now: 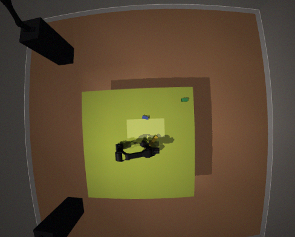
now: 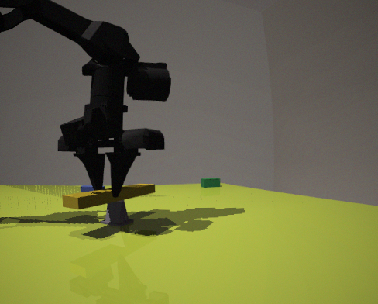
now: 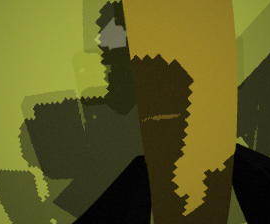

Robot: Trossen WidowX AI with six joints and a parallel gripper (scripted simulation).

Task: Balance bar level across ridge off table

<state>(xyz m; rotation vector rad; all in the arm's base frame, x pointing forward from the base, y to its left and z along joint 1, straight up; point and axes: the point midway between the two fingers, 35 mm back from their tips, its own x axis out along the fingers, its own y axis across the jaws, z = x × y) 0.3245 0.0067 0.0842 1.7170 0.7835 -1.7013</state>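
Now: gripper tip 2 cm short of the yellow bar and 2 cm to the right of it. The rest, counted from my gripper tip: blue block 3 cm behind, 31 cm to the left, 3 cm below; then green block 42 cm ahead, 49 cm to the left, 3 cm below.
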